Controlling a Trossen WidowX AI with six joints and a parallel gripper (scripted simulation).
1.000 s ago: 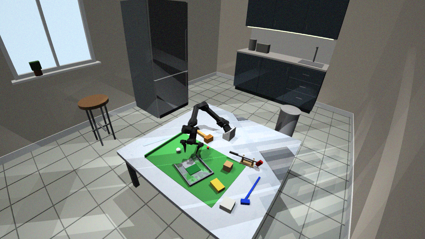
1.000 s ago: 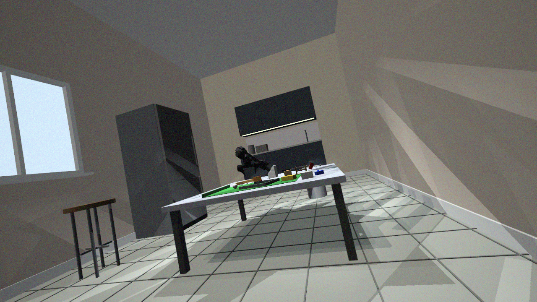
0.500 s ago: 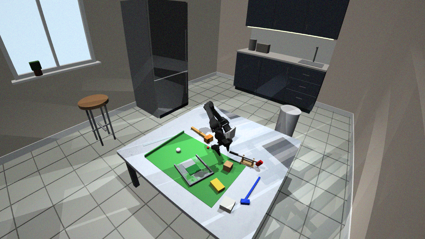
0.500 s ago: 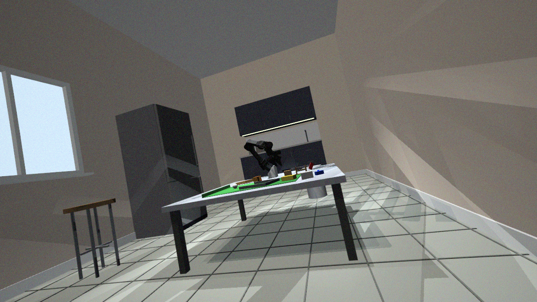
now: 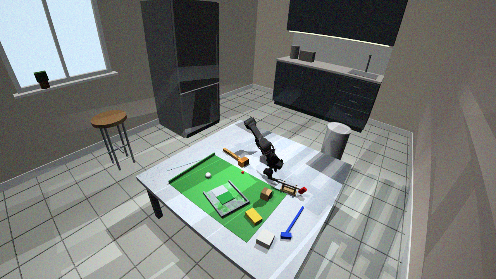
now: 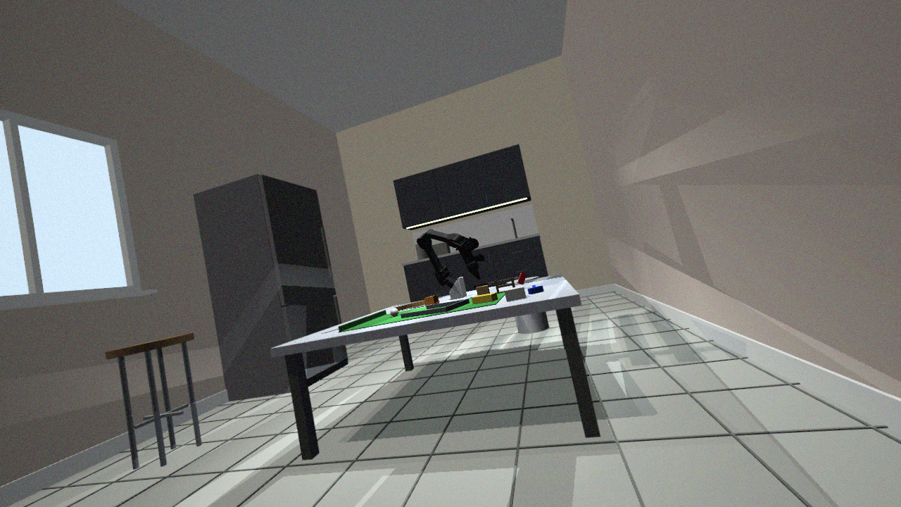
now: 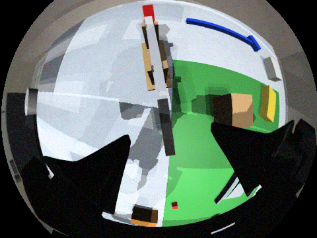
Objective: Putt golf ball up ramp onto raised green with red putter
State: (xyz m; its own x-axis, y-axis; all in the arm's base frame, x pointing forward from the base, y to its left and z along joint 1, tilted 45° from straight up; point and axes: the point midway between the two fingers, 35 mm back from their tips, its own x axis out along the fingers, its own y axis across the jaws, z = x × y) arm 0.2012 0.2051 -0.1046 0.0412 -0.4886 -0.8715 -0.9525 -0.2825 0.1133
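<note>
The small red marker lies 24 cm to the right of my gripper tip, 8 cm below it and 7 cm ahead of it. Also, from my gripper tip: brown cube: 13 cm ahead, 6 cm below, 4 cm to the left; blue putter: 31 cm to the left, 17 cm ahead, 8 cm below; yellow block: 32 cm ahead, 10 cm to the left, 8 cm below.
</note>
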